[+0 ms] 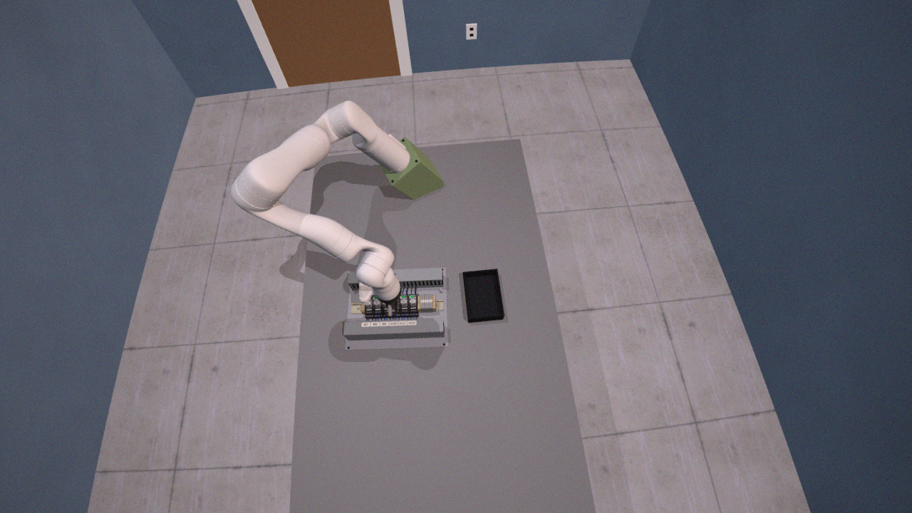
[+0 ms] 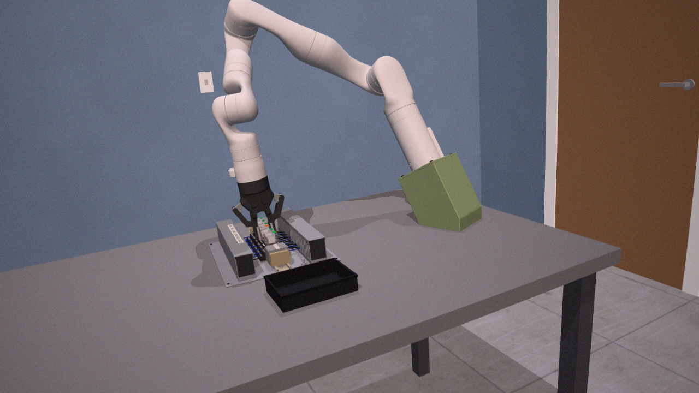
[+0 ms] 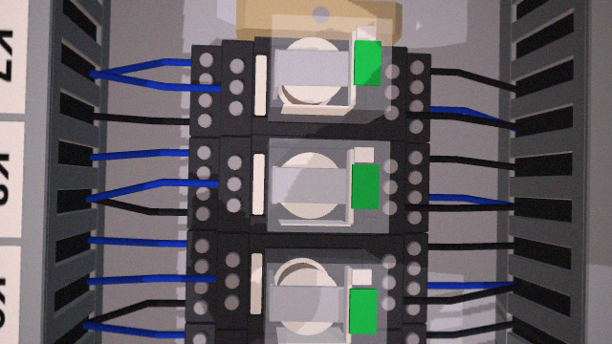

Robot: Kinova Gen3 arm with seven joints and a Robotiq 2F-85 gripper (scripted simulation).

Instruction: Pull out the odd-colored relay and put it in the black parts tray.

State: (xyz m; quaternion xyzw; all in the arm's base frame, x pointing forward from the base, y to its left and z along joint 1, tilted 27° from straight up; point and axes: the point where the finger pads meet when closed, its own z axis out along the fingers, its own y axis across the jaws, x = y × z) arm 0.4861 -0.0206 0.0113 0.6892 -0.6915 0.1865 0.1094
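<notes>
Now: the relay 1 cm below my hand. Round my hand: black parts tray: 2 cm behind, 28 cm to the left, 4 cm below; then relay panel: 3 cm below.
</notes>
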